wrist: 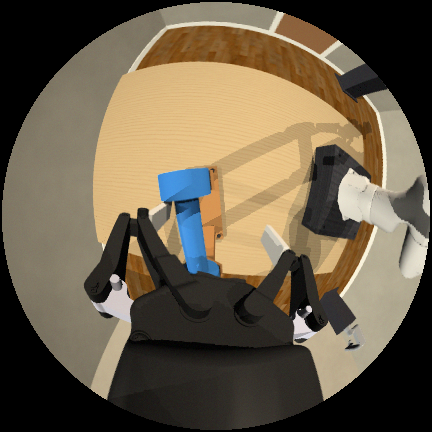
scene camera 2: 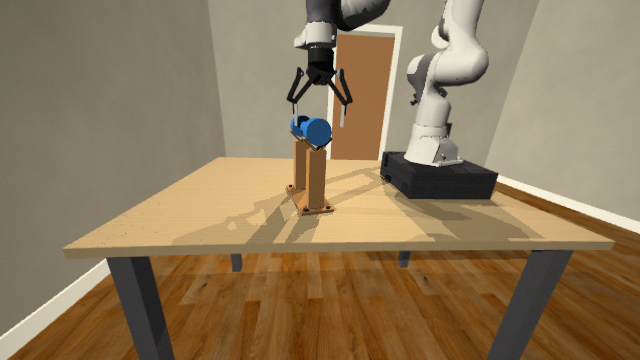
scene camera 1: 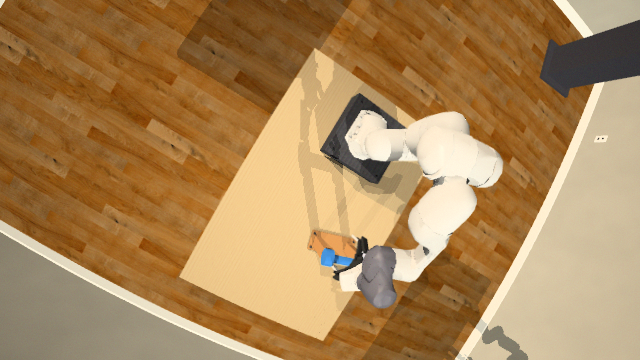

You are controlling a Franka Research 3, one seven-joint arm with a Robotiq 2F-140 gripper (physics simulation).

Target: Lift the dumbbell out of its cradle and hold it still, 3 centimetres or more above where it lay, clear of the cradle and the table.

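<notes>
The blue dumbbell [scene camera 1: 328,257] [scene camera 2: 318,132] [wrist: 185,185] lies level in the orange cradle [scene camera 1: 335,241] [scene camera 2: 315,180] [wrist: 213,200], its heads resting on the V-shaped tops of two posts. My gripper [scene camera 1: 345,254] [scene camera 2: 319,124] [wrist: 217,221] is open and empty, pointing down, with its fingertips at about the height of the dumbbell's heads in the second scene view. In the wrist view the handle runs between the fingers' lines, much closer to the left finger than to the right. Whether the left finger touches the dumbbell cannot be told. The gripper body hides part of the near head.
The cradle's foot stands on the wooden table [scene camera 1: 250,225] [scene camera 2: 150,215] [wrist: 150,110]. The robot's black base block [scene camera 1: 336,145] [scene camera 2: 440,184] [wrist: 327,200] stands on the same table, to the right of the cradle in the second scene view. The table's edge lies near the gripper in the first scene view.
</notes>
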